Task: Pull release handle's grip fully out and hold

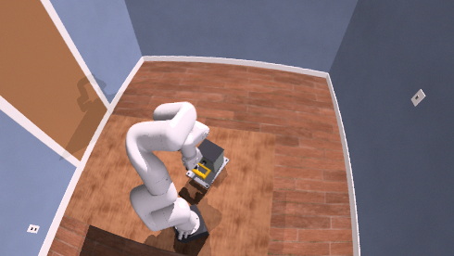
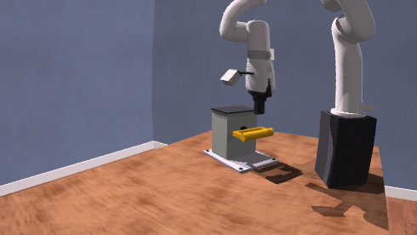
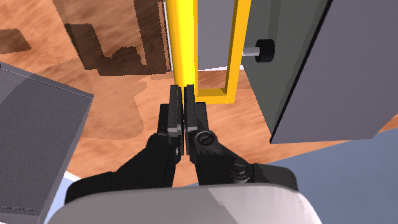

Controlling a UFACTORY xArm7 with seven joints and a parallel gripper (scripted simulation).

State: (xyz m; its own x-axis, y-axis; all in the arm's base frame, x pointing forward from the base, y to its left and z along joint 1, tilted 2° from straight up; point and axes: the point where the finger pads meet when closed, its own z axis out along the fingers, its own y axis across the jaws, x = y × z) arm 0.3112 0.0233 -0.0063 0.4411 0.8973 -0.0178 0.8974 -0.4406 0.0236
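Now: the base plate 190 mm below my hand, 90 mm ahead of it and 40 mm to the right of it.
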